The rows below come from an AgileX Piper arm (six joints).
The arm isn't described. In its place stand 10 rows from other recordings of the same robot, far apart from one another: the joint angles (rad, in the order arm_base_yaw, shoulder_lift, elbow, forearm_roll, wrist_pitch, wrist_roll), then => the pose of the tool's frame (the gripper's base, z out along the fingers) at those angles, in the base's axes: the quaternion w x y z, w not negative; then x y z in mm.
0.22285, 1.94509, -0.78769, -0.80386, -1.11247, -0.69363 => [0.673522, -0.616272, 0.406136, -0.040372, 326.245, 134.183, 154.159]
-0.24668, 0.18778, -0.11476, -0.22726, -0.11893, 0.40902 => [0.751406, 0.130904, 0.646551, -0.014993, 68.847, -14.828, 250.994]
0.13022, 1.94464, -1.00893, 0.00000, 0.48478, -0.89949 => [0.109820, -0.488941, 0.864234, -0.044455, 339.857, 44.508, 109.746]
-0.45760, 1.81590, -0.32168, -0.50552, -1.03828, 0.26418 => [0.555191, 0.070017, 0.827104, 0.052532, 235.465, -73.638, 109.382]
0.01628, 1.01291, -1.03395, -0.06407, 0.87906, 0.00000 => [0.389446, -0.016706, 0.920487, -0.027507, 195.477, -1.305, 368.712]
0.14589, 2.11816, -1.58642, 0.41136, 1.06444, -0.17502 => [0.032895, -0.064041, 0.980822, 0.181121, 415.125, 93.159, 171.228]
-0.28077, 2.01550, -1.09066, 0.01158, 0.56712, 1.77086 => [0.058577, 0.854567, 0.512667, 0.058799, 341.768, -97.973, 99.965]
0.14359, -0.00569, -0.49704, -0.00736, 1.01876, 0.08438 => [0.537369, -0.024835, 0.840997, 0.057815, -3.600, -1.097, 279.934]
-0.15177, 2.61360, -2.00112, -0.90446, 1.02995, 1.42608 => [0.229520, 0.481781, 0.791330, -0.298337, 492.617, -137.381, 59.984]
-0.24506, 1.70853, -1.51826, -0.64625, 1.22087, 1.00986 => [0.223773, 0.494748, 0.803650, -0.243509, 329.688, -135.515, 322.400]
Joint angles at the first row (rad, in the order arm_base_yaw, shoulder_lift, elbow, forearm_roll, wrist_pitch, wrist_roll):
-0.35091 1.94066 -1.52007 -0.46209 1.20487 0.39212
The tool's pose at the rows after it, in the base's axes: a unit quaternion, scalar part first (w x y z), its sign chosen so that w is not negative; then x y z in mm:
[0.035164, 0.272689, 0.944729, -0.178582, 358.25, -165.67, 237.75]
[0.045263, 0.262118, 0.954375, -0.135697, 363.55, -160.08, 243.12]
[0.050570, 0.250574, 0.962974, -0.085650, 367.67, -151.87, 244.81]
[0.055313, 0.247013, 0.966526, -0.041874, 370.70, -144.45, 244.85]
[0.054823, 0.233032, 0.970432, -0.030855, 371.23, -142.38, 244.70]
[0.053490, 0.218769, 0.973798, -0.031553, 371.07, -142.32, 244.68]
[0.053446, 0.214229, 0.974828, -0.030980, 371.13, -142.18, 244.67]
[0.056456, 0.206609, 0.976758, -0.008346, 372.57, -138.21, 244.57]
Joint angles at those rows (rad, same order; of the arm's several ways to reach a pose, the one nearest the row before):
-0.35347 1.94065 -1.56754 -0.37811 1.20905 0.33025
-0.35523 1.94065 -1.59855 -0.28110 1.21234 0.26634
-0.35523 1.94066 -1.61311 -0.17088 1.21620 0.20418
-0.35521 1.94066 -1.61699 -0.07634 1.21618 0.16750
-0.35522 1.94068 -1.61704 -0.05127 1.21840 0.13102
-0.35522 1.94064 -1.61697 -0.05127 1.22013 0.10162
-0.35521 1.94067 -1.61701 -0.04951 1.22014 0.09178
-0.35523 1.94065 -1.61698 0.00000 1.22013 0.06168

